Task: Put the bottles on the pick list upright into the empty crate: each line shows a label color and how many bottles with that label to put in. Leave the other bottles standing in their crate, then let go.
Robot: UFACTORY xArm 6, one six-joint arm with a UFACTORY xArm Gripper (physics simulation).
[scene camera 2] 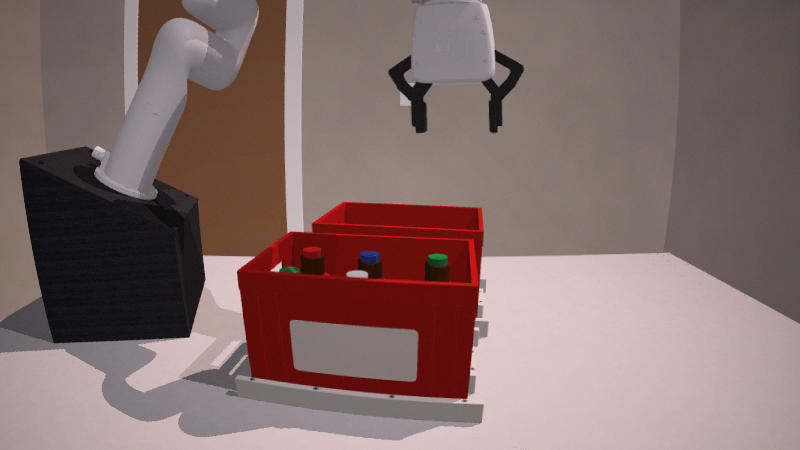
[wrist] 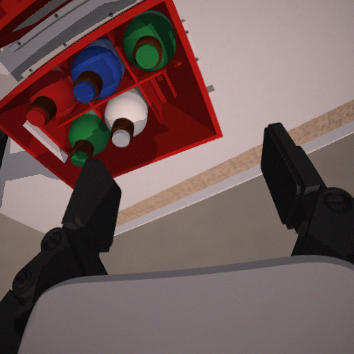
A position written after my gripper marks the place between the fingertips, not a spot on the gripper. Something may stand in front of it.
In view: my gripper (scene camera 2: 457, 132), a green-capped bottle (wrist: 148, 41), a red-capped bottle (wrist: 51, 97), a white-capped bottle (wrist: 125, 115), a blue-capped bottle (wrist: 96, 71), a green-capped bottle (wrist: 88, 135), a pale crate rail (scene camera 2: 335, 400) and a pale crate panel (scene camera 2: 357, 351).
My gripper also shows in the wrist view (wrist: 182, 160).
